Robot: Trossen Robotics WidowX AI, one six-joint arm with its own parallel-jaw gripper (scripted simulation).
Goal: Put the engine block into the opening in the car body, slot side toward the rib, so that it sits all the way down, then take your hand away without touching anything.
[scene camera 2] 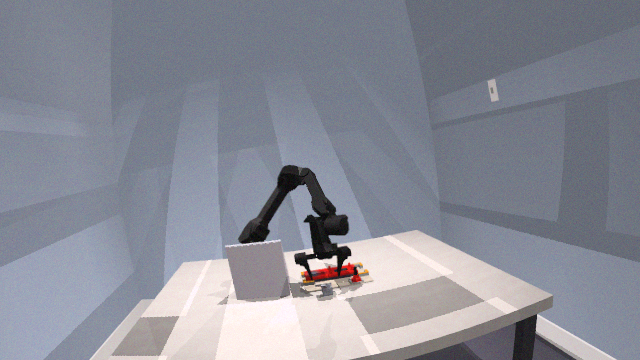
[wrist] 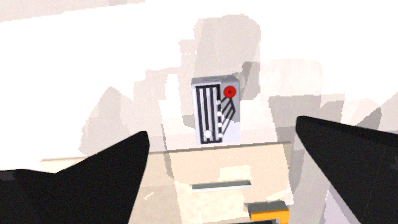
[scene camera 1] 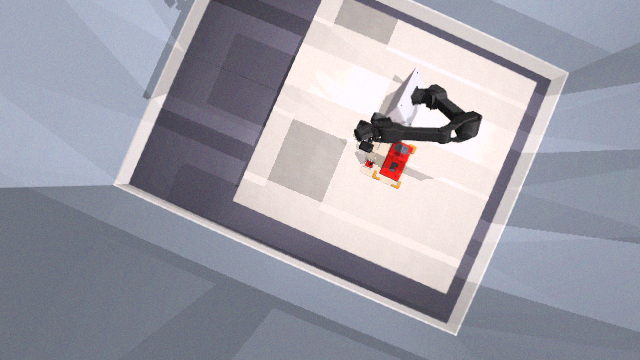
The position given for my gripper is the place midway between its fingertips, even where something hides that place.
My gripper (scene camera 2: 325, 278) is open and holds nothing. Further things: a red car body (scene camera 1: 397, 157) and an engine block (wrist: 216, 99).
My gripper shows as well in the wrist view (wrist: 222, 130).
